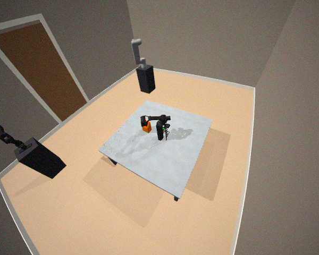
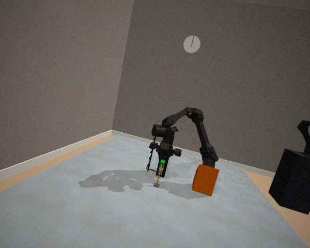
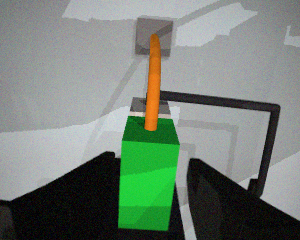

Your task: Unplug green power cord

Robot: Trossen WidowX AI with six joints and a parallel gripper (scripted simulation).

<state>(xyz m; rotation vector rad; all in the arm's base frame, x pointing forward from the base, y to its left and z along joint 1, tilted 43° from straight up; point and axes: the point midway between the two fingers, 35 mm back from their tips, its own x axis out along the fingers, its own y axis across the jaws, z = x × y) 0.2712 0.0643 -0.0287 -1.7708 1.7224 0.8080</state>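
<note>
Now: the green plug 30 mm to the right of my gripper tip. Round my gripper tip: grey block (50 mm to the left, 120 mm below).
</note>
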